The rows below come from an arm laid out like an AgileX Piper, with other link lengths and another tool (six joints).
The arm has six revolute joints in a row. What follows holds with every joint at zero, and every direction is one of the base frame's.
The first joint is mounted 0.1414 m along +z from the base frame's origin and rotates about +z.
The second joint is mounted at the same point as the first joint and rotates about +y.
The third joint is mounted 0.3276 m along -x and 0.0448 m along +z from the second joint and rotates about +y.
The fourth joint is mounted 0.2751 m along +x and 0.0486 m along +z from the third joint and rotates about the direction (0.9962, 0, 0.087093).
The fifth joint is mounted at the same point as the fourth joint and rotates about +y.
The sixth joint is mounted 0.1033 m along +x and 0.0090 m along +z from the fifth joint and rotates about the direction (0.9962, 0, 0.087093).
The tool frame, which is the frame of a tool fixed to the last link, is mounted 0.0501 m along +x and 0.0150 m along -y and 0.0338 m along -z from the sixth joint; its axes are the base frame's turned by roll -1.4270, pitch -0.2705 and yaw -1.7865 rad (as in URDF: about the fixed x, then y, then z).
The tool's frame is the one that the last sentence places.
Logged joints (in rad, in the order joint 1, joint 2, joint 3, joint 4, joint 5, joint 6), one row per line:
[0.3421, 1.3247, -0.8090, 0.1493, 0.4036, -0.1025]
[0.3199, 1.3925, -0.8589, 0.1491, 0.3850, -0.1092]
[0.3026, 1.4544, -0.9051, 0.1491, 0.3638, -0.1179]
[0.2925, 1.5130, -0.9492, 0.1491, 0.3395, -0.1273]
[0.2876, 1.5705, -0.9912, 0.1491, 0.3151, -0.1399]
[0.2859, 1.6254, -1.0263, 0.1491, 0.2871, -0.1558]
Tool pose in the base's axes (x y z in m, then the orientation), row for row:
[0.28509, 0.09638, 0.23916, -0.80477, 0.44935, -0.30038, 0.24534]
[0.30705, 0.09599, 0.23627, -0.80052, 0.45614, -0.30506, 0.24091]
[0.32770, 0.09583, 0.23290, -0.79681, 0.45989, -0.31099, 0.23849]
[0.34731, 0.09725, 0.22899, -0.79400, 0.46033, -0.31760, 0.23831]
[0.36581, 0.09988, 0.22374, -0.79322, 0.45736, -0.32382, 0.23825]
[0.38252, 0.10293, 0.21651, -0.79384, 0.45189, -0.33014, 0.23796]
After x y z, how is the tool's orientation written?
As a quaternion, x y z w.
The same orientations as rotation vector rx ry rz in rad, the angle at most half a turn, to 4 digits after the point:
[-2.1964, 1.2264, -0.8198]
[-2.1899, 1.2478, -0.8345]
[-2.1825, 1.2596, -0.8518]
[-2.1750, 1.2610, -0.8700]
[-2.1729, 1.2529, -0.8871]
[-2.1749, 1.2381, -0.9045]

